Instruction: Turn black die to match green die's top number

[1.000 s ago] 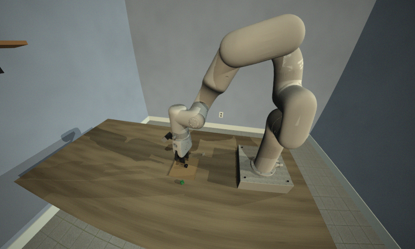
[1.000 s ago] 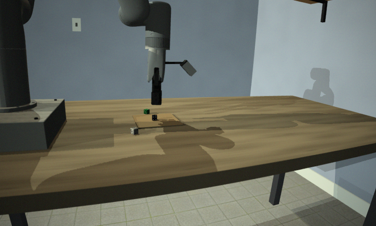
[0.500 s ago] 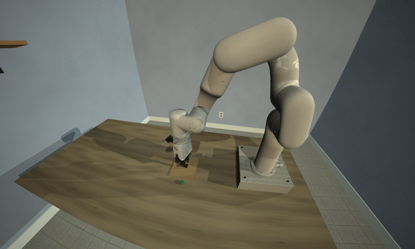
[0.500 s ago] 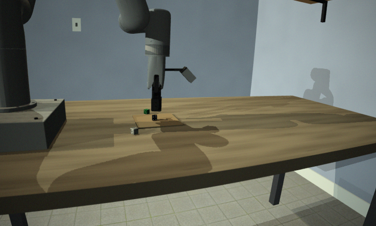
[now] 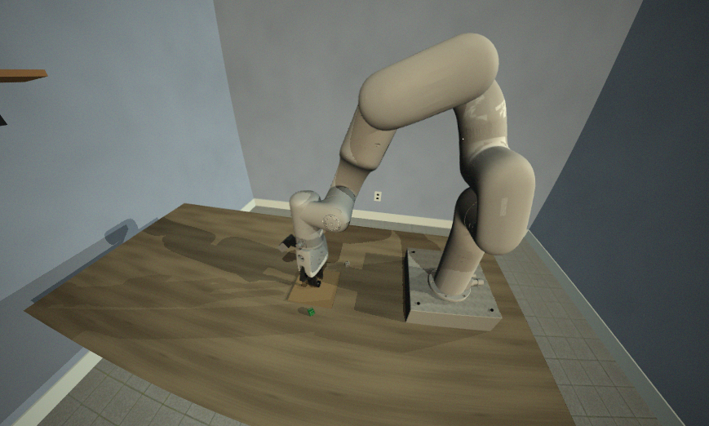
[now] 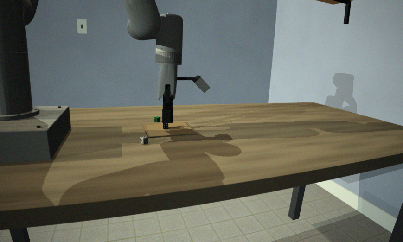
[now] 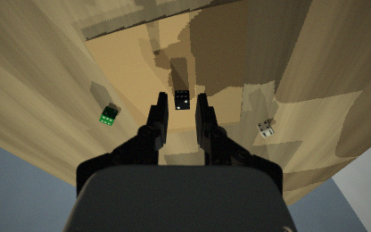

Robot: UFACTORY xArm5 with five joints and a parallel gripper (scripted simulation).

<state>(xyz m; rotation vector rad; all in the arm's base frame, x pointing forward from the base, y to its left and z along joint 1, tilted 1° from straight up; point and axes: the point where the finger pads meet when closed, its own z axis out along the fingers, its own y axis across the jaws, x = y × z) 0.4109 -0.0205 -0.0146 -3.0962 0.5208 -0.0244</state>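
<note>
Now: the black die 4 cm below my hand and 1 cm behind it. Also, from my hand: green die 10 cm to the left, 4 cm below, 1 cm behind; then white die 10 cm to the right, 9 cm behind, 4 cm below; then tan mat 5 cm below.
</note>
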